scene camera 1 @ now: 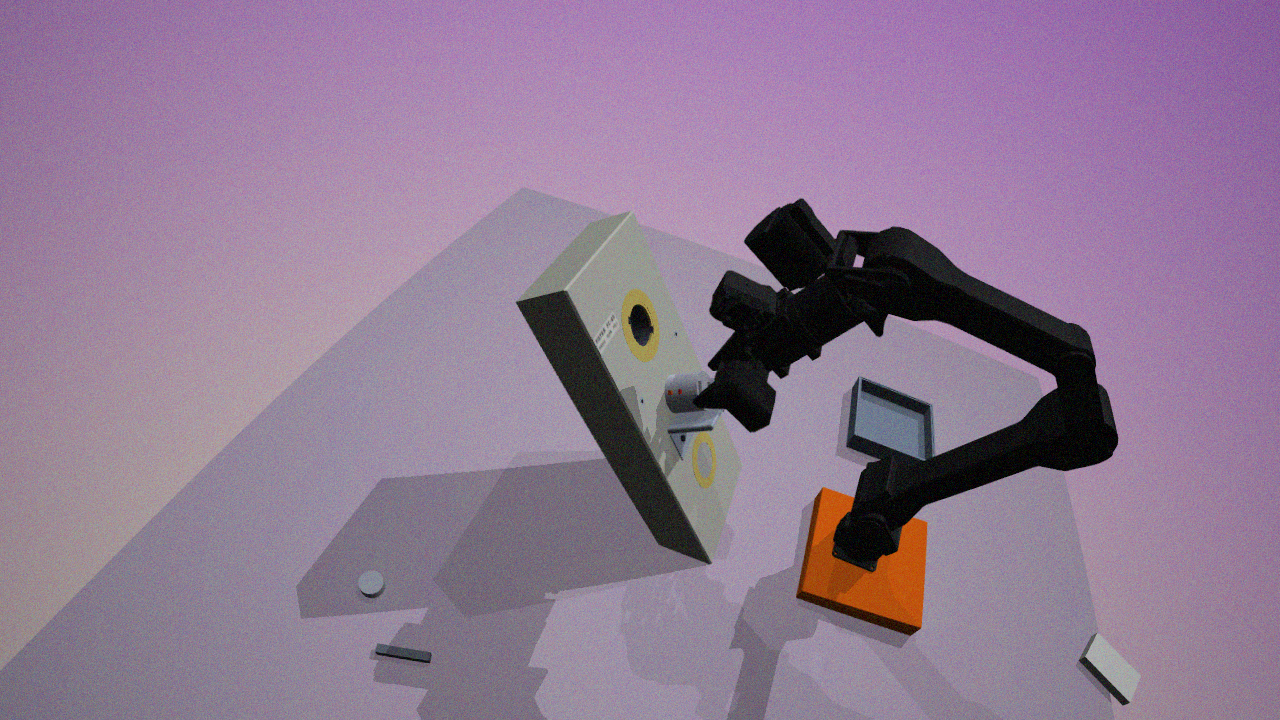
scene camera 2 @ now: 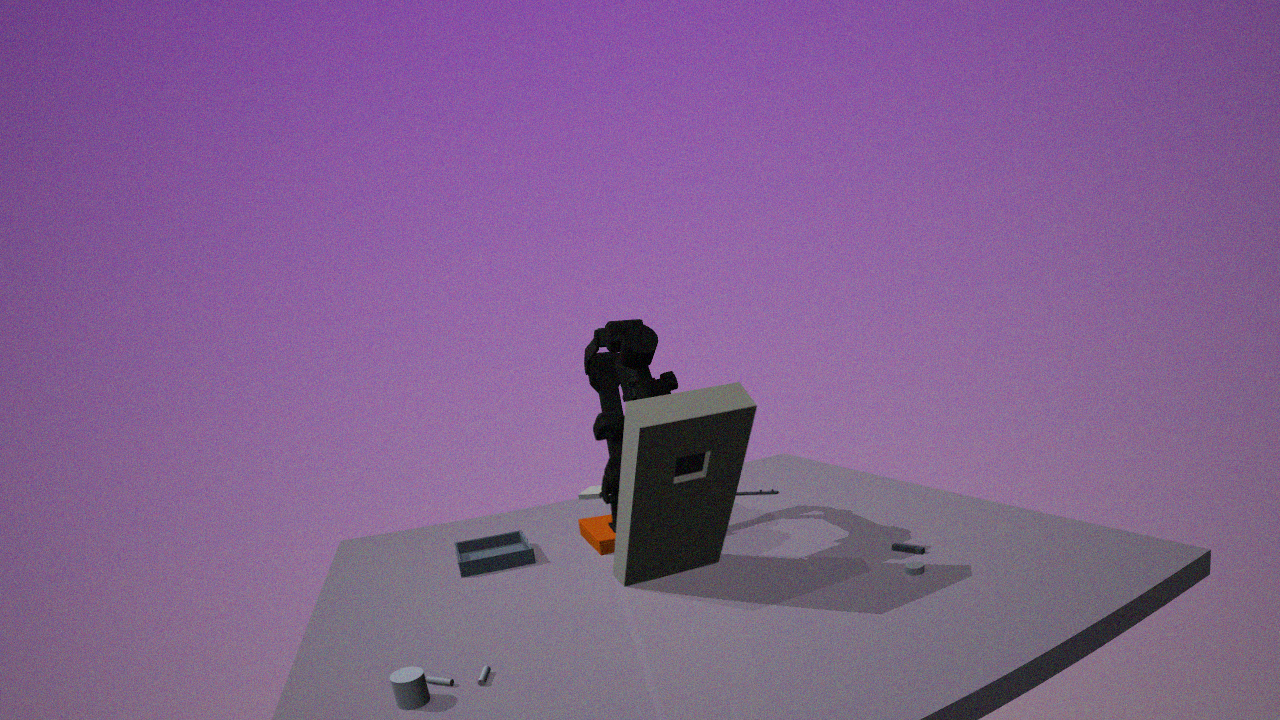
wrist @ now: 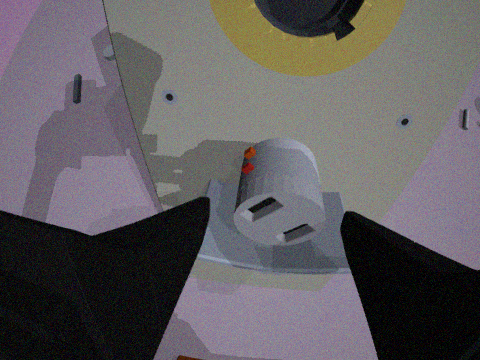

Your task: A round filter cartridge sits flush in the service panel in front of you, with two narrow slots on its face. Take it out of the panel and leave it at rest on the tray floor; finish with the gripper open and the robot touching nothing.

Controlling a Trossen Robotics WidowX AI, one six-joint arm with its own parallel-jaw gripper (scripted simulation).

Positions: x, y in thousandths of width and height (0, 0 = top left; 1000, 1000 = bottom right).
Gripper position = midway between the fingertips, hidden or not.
My gripper (scene camera 1: 550, 535) is open, holding nothing. Also in view: a service panel (scene camera 1: 470, 434) and a shelf (scene camera 1: 533, 597).
My gripper also shows in the wrist view (wrist: 576, 596). The service panel shows as well in scene camera 2 (scene camera 2: 533, 631) and in the wrist view (wrist: 768, 265). The shelf also shows in the wrist view (wrist: 466, 676).
